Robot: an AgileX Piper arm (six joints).
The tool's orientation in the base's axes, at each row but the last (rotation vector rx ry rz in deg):
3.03 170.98 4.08
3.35 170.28 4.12
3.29 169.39 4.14
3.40 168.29 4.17
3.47 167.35 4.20
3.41 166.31 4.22
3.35 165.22 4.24
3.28 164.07 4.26
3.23 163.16 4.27
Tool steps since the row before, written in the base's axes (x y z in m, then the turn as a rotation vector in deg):
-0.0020 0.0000 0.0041 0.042 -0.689 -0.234
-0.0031 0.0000 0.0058 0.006 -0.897 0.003
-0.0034 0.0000 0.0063 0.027 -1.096 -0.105
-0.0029 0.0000 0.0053 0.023 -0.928 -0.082
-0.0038 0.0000 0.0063 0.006 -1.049 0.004
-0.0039 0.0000 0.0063 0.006 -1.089 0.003
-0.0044 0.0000 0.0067 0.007 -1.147 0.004
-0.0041 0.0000 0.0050 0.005 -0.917 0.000
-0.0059 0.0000 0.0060 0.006 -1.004 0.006
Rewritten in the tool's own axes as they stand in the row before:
0.0013 0.0001 -0.0044 -0.032 -0.698 0.207
0.0021 0.0002 -0.0062 -0.045 -0.895 -0.042
0.0022 0.0002 -0.0068 -0.055 -1.098 0.059
0.0018 0.0002 -0.0058 -0.048 -0.930 0.043
0.0023 0.0002 -0.0070 -0.055 -1.046 -0.050
0.0023 0.0002 -0.0070 -0.057 -1.086 -0.051
0.0026 0.0002 -0.0076 -0.061 -1.144 -0.054
0.0026 0.0002 -0.0059 -0.047 -0.915 -0.040
0.0039 0.0002 -0.0074 -0.054 -1.001 -0.050

